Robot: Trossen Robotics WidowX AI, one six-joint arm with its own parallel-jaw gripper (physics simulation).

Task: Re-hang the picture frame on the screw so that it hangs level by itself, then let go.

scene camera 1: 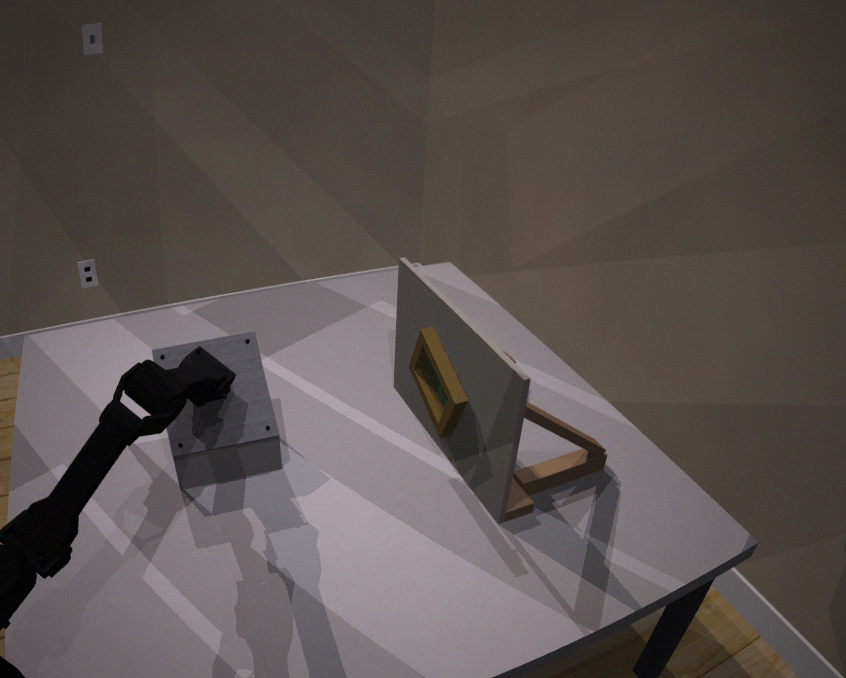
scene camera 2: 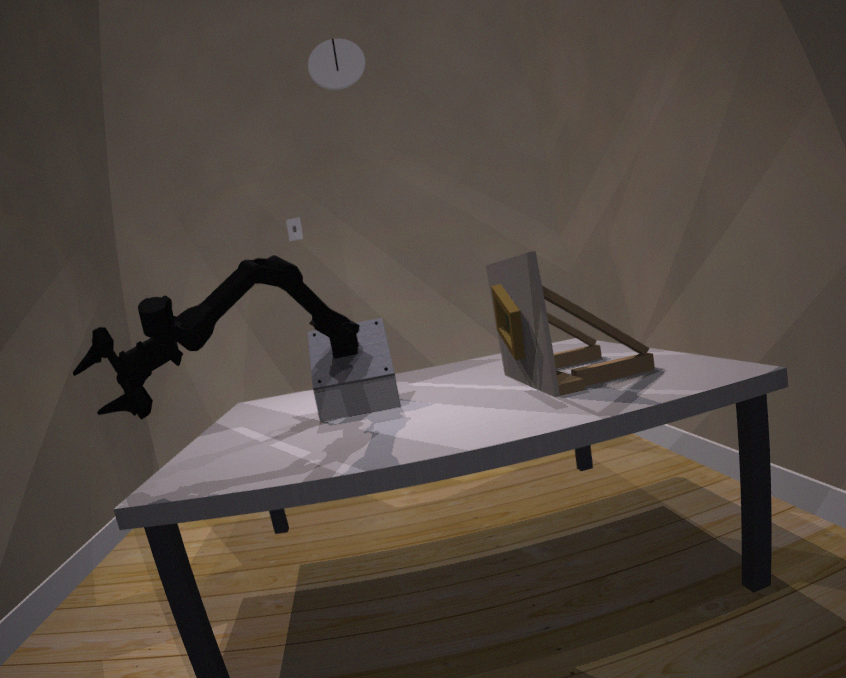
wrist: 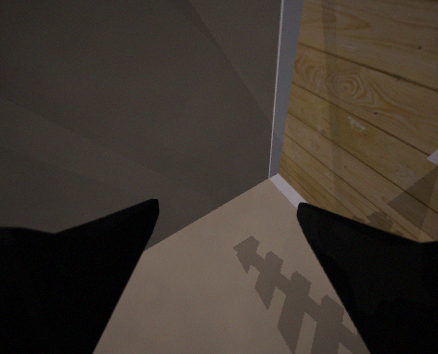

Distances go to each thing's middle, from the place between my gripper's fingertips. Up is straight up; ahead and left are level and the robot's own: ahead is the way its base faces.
The picture frame (scene camera 1: 430, 366) lies 890 mm ahead of my hand, 440 mm to the left of it and 40 mm below it. Round my hand: wooden stand (scene camera 2: 588, 375) (1050 mm ahead, 440 mm to the left, 90 mm below); then upright board (scene camera 1: 483, 448) (910 mm ahead, 440 mm to the left, 50 mm below).
